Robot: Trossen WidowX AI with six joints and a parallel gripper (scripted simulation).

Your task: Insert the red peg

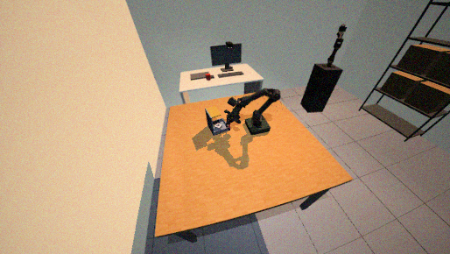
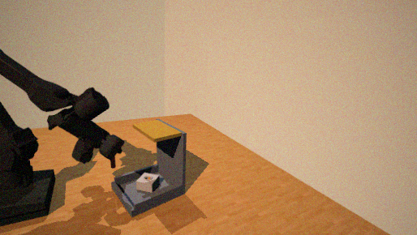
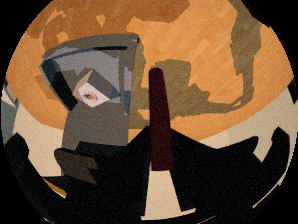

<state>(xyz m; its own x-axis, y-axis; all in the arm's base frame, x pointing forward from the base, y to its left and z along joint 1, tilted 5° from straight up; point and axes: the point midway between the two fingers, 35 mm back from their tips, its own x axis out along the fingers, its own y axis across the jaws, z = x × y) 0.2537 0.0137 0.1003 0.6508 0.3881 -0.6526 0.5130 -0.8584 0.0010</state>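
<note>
My gripper tip is now 150 mm short of the back wall and 50 mm to the left of it. Round my gripper tip: red peg: 20 mm behind, 10 mm to the right, 10 mm below; then yellow roof: 110 mm ahead, 90 mm above, 70 mm to the right.
</note>
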